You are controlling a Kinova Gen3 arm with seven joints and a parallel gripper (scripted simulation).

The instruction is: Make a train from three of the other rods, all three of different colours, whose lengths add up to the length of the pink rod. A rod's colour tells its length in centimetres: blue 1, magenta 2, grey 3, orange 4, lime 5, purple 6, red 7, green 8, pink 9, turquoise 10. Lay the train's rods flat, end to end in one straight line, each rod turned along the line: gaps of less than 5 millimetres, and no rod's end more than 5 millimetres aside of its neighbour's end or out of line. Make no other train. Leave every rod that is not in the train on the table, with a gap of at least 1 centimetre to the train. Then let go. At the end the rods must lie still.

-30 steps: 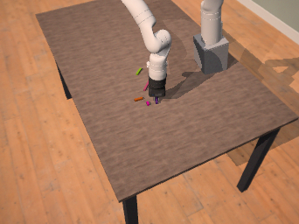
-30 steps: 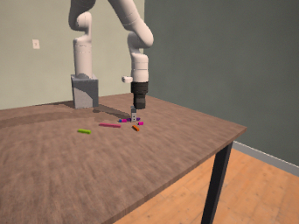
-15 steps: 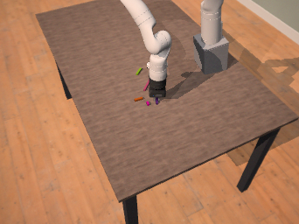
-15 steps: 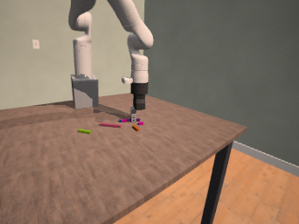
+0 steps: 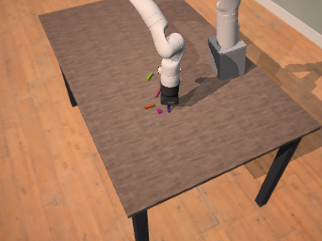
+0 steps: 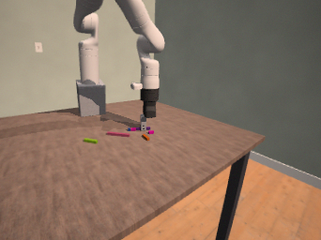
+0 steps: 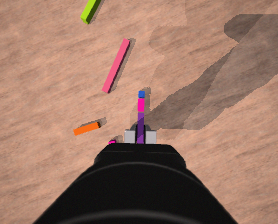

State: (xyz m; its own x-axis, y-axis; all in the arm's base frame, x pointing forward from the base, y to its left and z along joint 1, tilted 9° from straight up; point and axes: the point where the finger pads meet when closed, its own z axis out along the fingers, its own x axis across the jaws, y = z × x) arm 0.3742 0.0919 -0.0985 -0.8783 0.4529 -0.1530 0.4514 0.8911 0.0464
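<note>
Right now my hand is 10 mm above the purple rod. From my hand the other things lie so: orange rod (80 mm ahead, 40 mm to the right, 10 mm below); then blue rod (30 mm behind, 50 mm to the right, 10 mm below); then pink rod (10 mm behind, 110 mm to the right, 10 mm below).
</note>
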